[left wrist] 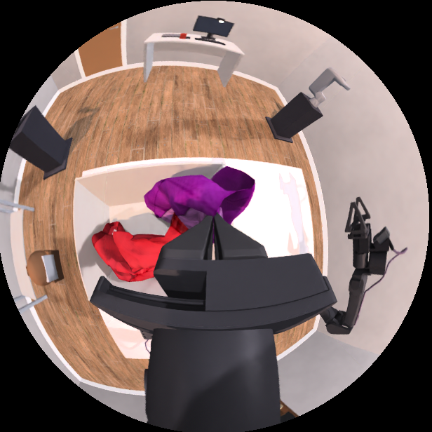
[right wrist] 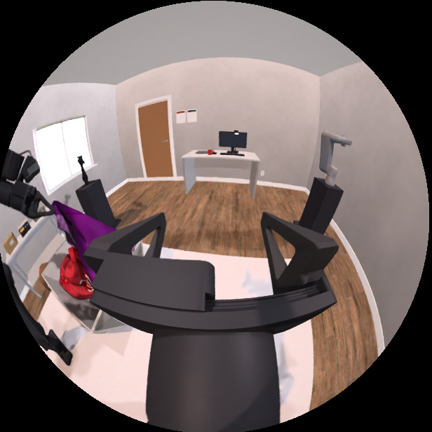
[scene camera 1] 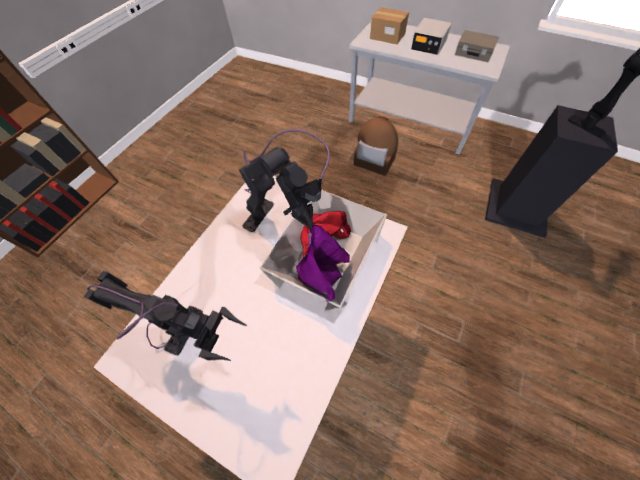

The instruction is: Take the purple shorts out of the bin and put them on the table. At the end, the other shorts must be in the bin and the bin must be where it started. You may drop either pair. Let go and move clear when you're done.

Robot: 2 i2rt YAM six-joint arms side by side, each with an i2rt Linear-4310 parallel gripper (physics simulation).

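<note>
The purple shorts [scene camera 1: 323, 263] [left wrist: 192, 192] [right wrist: 82, 225] hang from my left gripper [scene camera 1: 311, 225] [left wrist: 213, 217] [right wrist: 54, 211], which is shut on them above the bin. Their cloth spreads down and toward the bin's near corner. The red shorts [scene camera 1: 330, 224] [left wrist: 132, 252] [right wrist: 72, 280] lie crumpled inside the bin, behind and beside the purple cloth. The open-topped pale bin [scene camera 1: 368, 237] [left wrist: 90, 200] [right wrist: 85, 312] stands upright on the white table. My right gripper [scene camera 1: 237, 342] [right wrist: 213, 217] is open and empty, over the table at the lower left in the scene view, apart from the bin.
The white table top [scene camera 1: 268, 382] [left wrist: 270, 210] [right wrist: 120, 365] extends from the bin toward the right arm. A brown chair-like object [scene camera 1: 377, 136], a grey workbench [scene camera 1: 423, 62] and a dark pedestal [scene camera 1: 547, 170] stand on the floor. A bookshelf [scene camera 1: 98, 188] is at the far left.
</note>
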